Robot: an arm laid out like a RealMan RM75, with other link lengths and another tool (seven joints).
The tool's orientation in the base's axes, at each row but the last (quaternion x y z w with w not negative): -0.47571, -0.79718, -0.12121, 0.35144; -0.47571, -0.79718, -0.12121, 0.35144; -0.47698, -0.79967, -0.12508, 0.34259; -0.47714, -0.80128, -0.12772, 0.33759; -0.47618, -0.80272, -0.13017, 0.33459; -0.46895, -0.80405, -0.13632, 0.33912; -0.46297, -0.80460, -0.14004, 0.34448; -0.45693, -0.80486, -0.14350, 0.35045; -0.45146, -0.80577, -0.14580, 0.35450; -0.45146, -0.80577, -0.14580, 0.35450; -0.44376, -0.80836, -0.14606, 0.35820
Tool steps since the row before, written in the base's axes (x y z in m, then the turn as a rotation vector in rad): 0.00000, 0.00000, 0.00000, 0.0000, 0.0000, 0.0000; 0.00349, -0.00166, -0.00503, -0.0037, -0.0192, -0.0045; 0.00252, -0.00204, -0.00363, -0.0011, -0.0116, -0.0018; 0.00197, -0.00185, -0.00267, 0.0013, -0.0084, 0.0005; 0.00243, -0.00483, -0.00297, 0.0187, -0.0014, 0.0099; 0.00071, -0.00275, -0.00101, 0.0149, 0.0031, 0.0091; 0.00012, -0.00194, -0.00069, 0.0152, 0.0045, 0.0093; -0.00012, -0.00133, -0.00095, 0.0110, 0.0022, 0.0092; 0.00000, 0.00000, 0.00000, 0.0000, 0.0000, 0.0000; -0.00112, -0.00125, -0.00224, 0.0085, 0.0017, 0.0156; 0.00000, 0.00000, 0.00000, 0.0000, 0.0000, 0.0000
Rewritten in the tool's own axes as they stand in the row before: 0.00000, 0.00000, 0.00000, 0.0000, 0.0000, 0.0000; -0.00556, 0.00279, 0.00121, -0.0149, -0.0124, -0.0052; -0.00459, 0.00155, 0.00051, -0.0087, -0.0067, -0.0043; -0.00365, 0.00104, 0.00017, -0.0058, -0.0033, -0.0053; -0.00602, -0.00008, -0.00135, -0.0004, 0.0141, -0.0158; -0.00273, -0.00074, -0.00103, 0.0033, 0.0133, -0.0112; -0.00177, -0.00087, -0.00061, 0.0042, 0.0143, -0.0107; -0.00146, -0.00074, 0.00000, 0.0041, 0.0096, -0.0101; 0.00000, 0.00000, 0.00000, 0.0000, 0.0000, 0.0000; -0.00197, -0.00143, 0.00138, 0.0091, 0.0067, -0.0138; 0.00000, 0.00000, 0.00000, 0.0000, 0.0000, 0.0000
